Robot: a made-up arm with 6 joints.
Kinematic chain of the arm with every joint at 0, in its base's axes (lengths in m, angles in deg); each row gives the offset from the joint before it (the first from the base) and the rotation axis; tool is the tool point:
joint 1: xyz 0 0 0.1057 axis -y
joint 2: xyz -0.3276 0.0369 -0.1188 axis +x
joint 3: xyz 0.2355 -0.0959 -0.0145 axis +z
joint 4: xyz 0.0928 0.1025 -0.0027 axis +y
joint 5: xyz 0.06 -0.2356 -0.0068 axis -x
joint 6: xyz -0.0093 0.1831 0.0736 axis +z
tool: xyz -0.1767 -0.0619 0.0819
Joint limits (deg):
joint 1: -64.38..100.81
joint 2: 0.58..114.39
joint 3: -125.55..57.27
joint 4: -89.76..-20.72
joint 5: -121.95..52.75
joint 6: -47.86..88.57
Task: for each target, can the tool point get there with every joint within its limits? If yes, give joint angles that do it. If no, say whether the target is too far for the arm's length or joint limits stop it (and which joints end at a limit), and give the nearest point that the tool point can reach.
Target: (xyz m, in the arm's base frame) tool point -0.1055 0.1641 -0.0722
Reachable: yes | joints 24.30 45.28 -84.48 -78.27 -41.08 -35.01
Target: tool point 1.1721 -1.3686 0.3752
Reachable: no: too far | nearest point 0.4412 -0.3776 0.1315 | short by 1.255 m
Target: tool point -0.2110 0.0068 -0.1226
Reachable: yes | joints 2.61 94.94 -60.78 -47.03 -5.78 32.54
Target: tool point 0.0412 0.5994 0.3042
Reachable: no: joint limits stop it (at a limit: joint 1, joint 2, joint 5, joint 6) | nearest point 0.1681 0.2742 0.2344 | short by 0.356 m
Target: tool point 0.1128 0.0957 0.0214
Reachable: yes | joints 79.87 69.29 -37.91 -34.16 27.74 -20.44
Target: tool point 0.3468 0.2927 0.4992
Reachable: no: joint limits stop it (at a limit: joint 1, joint 3, joint 4, joint 5, joint 6) | nearest point 0.3583 0.2869 0.4034 | short by 0.097 m
